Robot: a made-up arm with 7 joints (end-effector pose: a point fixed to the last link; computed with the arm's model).
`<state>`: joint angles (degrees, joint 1 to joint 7).
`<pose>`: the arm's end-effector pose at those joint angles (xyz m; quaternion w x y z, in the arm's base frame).
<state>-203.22 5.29 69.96 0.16 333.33 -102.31 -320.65</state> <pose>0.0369 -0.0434 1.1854 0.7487 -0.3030 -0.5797 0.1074</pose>
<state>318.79 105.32 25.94 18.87 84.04 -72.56 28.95</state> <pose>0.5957 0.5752 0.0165 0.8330 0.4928 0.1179 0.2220</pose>
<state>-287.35 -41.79 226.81 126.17 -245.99 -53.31 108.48</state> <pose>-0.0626 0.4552 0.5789 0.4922 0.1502 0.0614 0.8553</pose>
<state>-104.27 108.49 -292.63 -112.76 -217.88 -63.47 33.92</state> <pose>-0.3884 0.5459 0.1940 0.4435 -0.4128 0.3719 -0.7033</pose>
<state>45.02 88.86 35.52 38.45 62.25 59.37 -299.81</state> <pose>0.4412 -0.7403 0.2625 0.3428 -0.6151 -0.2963 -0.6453</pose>
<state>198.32 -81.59 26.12 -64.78 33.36 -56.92 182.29</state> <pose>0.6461 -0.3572 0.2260 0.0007 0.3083 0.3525 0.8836</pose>
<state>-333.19 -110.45 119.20 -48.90 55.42 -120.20 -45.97</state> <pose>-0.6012 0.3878 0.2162 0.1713 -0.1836 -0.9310 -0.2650</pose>
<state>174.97 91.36 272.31 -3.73 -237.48 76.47 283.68</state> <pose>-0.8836 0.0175 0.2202 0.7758 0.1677 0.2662 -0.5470</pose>
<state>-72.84 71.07 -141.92 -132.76 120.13 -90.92 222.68</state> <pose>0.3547 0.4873 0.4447 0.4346 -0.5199 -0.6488 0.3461</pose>
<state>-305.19 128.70 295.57 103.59 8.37 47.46 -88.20</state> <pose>0.3448 -0.1511 -0.0800 0.4853 0.7386 -0.3258 0.3360</pose>
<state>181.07 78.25 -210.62 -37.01 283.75 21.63 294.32</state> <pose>-0.9251 -0.0320 0.3706 0.8420 0.0915 0.5264 0.0746</pose>
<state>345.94 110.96 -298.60 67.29 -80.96 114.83 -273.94</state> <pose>0.6119 0.0496 -0.0433 0.1927 -0.2979 0.4130 -0.8387</pose>
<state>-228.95 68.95 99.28 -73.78 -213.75 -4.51 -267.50</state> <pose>-0.2636 -0.7246 0.5803 0.4286 -0.6065 0.3205 0.5880</pose>
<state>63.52 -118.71 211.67 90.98 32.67 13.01 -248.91</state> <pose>-0.0445 0.4682 -0.1766 0.6409 -0.3972 -0.2394 0.6117</pose>
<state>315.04 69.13 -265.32 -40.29 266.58 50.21 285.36</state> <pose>0.4843 0.7029 0.5714 0.1185 0.1879 0.4149 -0.8824</pose>
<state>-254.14 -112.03 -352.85 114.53 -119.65 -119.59 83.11</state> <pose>0.0273 0.5678 0.2227 0.6791 -0.3815 0.2388 -0.5798</pose>
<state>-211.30 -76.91 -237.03 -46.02 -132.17 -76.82 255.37</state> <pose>0.7947 0.3348 0.5214 0.4882 0.4360 -0.0971 -0.7497</pose>
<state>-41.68 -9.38 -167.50 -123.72 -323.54 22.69 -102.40</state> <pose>0.1610 0.0957 0.9066 0.7164 0.5658 -0.3652 -0.1827</pose>
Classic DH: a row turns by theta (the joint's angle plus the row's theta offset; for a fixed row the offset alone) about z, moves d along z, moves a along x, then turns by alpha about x. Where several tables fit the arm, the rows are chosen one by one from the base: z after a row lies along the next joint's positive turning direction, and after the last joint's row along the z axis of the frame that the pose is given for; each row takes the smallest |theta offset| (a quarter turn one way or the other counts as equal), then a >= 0, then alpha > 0; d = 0 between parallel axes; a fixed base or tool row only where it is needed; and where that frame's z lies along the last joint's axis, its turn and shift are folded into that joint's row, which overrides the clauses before.
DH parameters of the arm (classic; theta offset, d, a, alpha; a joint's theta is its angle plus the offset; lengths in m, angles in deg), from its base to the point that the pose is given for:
base (fixed): 0 0 0 180
joint 1: 0 -0.3452 0 90
joint 2: 0 -0.0164 0 -90
joint 3: 0 -0.6623 0 90
joint 4: 0 -0.014 0 -90
joint 5: 0 -0.1968 0 90
joint 6: 0 -0.0003 0 -90
joint 7: 0 -0.1139 0 0

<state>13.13 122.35 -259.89 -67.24 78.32 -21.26 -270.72</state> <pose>0.6538 0.1117 -0.1315 0.4408 0.1424 -0.4335 0.7730</pose>
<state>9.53 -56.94 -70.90 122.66 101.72 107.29 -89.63</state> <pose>-0.3887 0.1517 0.8051 0.1927 -0.8714 0.4234 0.1560</pose>
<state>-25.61 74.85 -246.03 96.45 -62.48 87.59 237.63</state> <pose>0.6102 0.0383 0.4983 0.9593 -0.2159 -0.0096 -0.1816</pose>
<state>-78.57 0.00 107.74 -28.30 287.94 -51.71 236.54</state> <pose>-0.1639 -0.0163 1.2300 0.4769 -0.0009 0.8459 0.2389</pose>
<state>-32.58 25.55 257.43 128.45 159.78 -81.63 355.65</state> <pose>0.0854 0.1461 0.7685 0.3813 -0.0784 0.4187 0.8205</pose>
